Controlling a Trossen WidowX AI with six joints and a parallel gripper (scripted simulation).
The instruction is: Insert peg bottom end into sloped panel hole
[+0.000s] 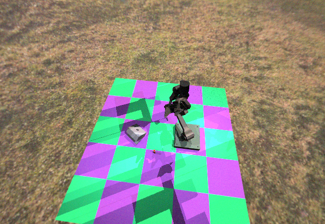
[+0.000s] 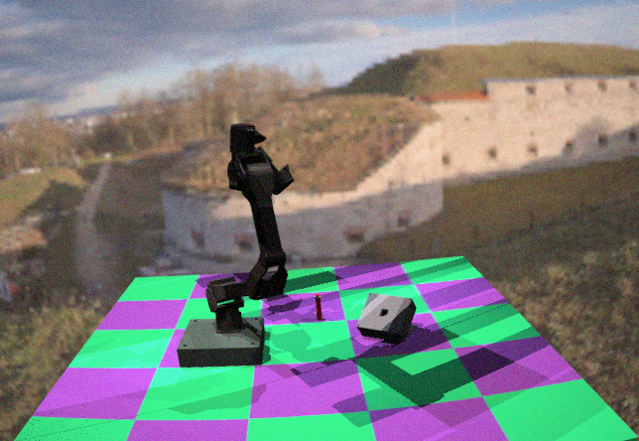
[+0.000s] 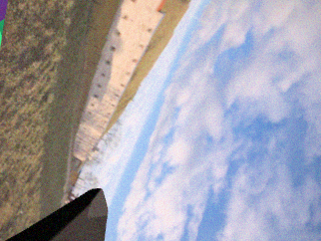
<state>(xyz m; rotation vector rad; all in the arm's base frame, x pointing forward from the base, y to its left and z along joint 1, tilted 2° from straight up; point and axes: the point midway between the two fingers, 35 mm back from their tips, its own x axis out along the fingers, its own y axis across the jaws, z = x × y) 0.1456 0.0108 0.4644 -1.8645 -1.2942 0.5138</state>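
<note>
My gripper tip is now 90 mm short of the red peg, 100 mm to the right of it and 460 mm above it. The rest, counted from my gripper tip: grey sloped panel 270 mm ahead, 40 mm to the right, 460 mm below.
</note>
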